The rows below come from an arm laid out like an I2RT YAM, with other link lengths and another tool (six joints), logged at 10 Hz.
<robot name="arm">
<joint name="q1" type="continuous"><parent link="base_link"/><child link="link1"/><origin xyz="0 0 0.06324"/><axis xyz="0 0 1"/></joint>
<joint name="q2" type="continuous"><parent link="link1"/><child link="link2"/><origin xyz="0.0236 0.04 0.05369" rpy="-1.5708 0 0"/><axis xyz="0 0 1"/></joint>
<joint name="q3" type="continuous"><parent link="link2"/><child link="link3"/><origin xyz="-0.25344 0 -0.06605" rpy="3.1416 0 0"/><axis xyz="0 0 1"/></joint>
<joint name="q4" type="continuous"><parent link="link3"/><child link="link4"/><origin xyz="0.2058 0.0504 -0.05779"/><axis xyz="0 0 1"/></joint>
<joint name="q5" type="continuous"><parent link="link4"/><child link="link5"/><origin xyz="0.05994 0.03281 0.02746" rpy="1.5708 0 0"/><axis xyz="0 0 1"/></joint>
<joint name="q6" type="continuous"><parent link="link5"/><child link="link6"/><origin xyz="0.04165 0 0.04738" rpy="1.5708 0 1.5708"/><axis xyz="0 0 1"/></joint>
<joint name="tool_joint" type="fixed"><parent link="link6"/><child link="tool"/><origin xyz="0.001 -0.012 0.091" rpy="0.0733 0 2.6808"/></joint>
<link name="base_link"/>
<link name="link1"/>
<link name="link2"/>
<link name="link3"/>
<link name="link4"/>
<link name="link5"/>
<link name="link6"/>
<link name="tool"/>
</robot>
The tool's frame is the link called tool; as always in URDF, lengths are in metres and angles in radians. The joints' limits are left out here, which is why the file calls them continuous.
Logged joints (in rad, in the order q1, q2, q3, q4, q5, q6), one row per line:
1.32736, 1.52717, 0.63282, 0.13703, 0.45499, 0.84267
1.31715, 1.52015, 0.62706, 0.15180, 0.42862, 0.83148
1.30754, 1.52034, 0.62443, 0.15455, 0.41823, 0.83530
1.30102, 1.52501, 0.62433, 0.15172, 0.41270, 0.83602
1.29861, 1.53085, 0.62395, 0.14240, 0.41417, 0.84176
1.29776, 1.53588, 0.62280, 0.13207, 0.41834, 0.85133
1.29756, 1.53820, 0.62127, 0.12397, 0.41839, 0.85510
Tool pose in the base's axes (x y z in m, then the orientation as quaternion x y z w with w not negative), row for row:
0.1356, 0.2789, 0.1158, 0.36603, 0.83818, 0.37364, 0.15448
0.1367, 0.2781, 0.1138, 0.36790, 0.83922, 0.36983, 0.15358
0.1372, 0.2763, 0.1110, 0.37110, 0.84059, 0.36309, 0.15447
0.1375, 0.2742, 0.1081, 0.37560, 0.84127, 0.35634, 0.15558
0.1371, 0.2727, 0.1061, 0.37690, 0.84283, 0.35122, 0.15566
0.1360, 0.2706, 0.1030, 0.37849, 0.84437, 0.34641, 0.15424
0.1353, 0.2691, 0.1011, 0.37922, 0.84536, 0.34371, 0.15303
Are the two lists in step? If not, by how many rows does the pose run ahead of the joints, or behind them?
The pose runs 2 rows ahead of the joints: the pose in row i belongs to the joints in row i + 2.
